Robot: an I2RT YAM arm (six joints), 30 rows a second.
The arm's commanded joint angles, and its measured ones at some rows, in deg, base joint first. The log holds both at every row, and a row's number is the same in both.
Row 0, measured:
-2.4 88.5 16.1 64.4 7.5 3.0
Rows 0 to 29, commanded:
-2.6 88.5 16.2 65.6 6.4 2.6
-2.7 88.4 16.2 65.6 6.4 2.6
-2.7 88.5 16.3 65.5 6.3 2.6
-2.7 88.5 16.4 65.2 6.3 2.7
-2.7 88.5 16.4 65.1 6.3 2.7
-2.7 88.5 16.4 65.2 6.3 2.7
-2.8 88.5 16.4 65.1 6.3 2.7
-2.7 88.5 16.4 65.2 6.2 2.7
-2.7 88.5 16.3 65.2 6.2 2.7
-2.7 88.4 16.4 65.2 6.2 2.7
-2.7 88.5 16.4 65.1 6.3 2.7
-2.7 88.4 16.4 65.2 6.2 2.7
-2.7 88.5 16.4 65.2 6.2 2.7
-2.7 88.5 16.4 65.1 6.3 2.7
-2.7 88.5 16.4 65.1 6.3 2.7
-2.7 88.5 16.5 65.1 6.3 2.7
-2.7 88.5 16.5 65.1 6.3 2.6
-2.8 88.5 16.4 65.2 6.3 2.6
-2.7 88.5 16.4 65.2 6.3 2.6
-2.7 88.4 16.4 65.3 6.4 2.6
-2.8 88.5 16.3 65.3 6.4 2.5
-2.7 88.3 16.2 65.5 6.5 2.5
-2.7 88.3 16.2 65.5 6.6 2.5
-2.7 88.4 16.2 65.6 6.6 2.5
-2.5 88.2 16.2 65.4 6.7 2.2
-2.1 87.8 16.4 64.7 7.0 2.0
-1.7 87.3 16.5 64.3 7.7 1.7
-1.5 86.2 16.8 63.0 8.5 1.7
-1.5 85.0 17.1 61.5 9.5 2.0
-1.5 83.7 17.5 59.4 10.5 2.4
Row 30, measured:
-1.9 86.9 16.1 62.2 8.2 3.0
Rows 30 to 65, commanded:
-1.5 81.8 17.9 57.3 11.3 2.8
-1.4 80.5 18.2 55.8 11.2 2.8
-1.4 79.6 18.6 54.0 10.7 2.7
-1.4 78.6 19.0 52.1 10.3 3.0
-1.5 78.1 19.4 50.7 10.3 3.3
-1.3 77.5 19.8 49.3 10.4 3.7
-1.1 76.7 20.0 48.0 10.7 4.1
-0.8 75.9 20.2 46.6 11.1 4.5
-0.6 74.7 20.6 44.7 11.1 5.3
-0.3 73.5 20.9 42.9 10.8 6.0
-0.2 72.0 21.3 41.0 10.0 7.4
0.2 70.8 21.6 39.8 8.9 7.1
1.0 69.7 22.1 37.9 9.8 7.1
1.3 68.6 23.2 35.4 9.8 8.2
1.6 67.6 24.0 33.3 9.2 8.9
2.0 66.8 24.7 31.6 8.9 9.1
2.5 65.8 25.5 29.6 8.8 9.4
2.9 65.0 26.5 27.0 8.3 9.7
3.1 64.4 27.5 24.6 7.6 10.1
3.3 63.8 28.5 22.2 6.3 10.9
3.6 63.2 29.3 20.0 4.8 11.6
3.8 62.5 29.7 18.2 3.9 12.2
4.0 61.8 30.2 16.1 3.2 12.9
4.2 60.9 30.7 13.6 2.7 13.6
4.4 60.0 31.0 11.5 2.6 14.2
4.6 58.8 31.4 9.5 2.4 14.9
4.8 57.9 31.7 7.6 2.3 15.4
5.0 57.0 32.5 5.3 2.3 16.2
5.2 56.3 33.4 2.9 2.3 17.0
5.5 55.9 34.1 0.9 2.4 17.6
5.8 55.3 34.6 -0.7 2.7 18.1
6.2 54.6 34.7 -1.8 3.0 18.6
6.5 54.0 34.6 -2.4 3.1 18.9
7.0 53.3 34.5 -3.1 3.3 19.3
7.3 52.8 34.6 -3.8 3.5 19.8
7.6 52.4 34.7 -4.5 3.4 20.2
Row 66, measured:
6.7 53.8 33.3 1.1 3.9 17.7
